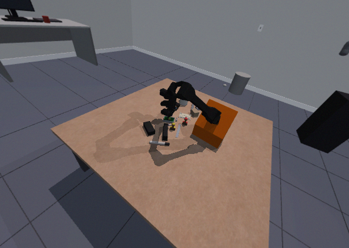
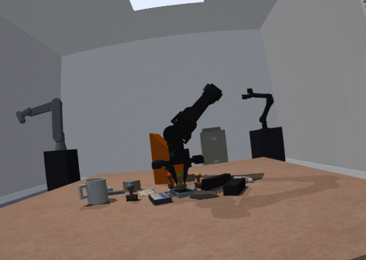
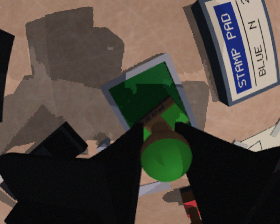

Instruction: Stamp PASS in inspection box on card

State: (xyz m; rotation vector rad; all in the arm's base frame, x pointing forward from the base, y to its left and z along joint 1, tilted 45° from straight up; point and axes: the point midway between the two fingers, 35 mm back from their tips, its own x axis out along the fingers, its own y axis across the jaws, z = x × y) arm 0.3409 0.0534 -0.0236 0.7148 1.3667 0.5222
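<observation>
Now: the green ink pad 30 mm below my gripper tip. The rest, counted from my gripper tip: red-knobbed stamp (130 mm behind, 40 mm to the right, 20 mm below); then yellow-knobbed stamp (80 mm behind, 70 mm to the left, 20 mm below); then green-knobbed stamp (right at my gripper tip).
</observation>
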